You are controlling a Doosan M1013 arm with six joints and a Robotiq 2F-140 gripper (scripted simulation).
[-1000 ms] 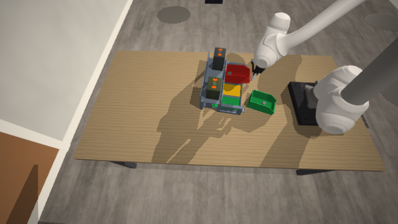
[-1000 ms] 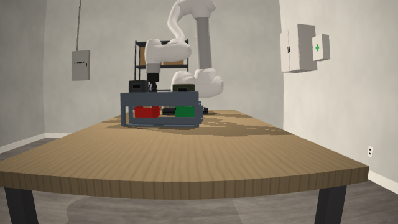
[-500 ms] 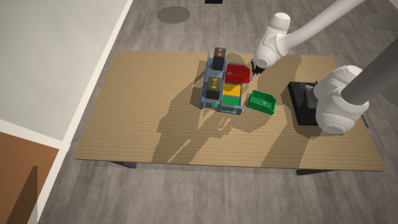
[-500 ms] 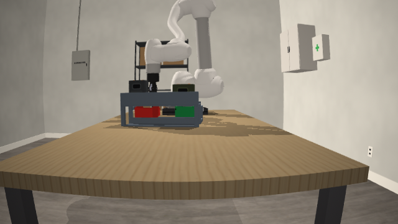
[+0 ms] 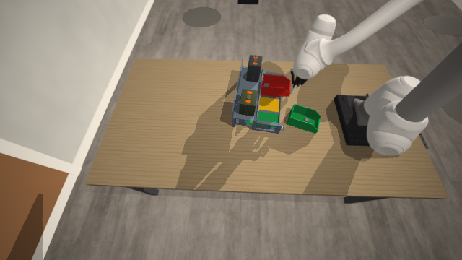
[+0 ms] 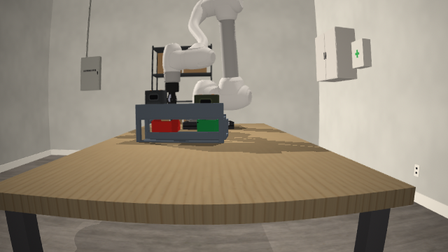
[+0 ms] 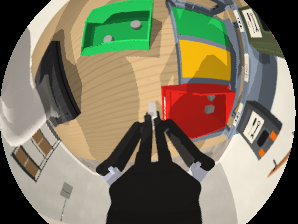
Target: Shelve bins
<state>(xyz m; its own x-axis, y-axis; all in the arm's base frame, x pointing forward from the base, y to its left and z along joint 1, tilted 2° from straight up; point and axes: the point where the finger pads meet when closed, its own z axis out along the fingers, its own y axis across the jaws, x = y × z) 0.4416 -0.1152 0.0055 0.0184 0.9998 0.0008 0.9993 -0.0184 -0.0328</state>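
Now: the red bin 11 cm ahead of my hand and 1 cm below it. The rest, counted from my hand: green bin (6 cm behind, 20 cm to the left, 2 cm below).
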